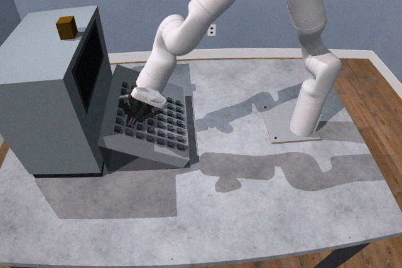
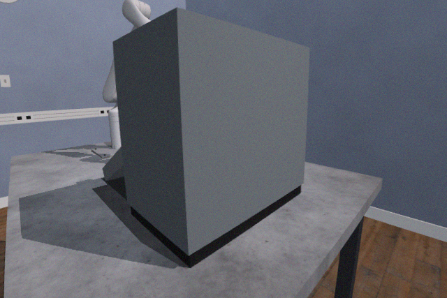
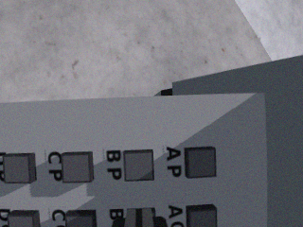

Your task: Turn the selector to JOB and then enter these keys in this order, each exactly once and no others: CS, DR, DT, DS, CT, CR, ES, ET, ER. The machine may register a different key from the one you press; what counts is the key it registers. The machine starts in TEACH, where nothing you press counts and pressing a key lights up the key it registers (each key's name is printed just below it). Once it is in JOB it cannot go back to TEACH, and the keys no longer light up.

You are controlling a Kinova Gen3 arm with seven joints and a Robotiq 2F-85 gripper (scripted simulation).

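Now: hand 10 cm to the left of the key, 8 cm past it and 7 cm above it. From my hand the other things lie so: black selector knob 23 cm to the right, 5 cm behind, 4 cm below; sloped keypad 12 cm to the right, 9 cm below, 3 cm behind.
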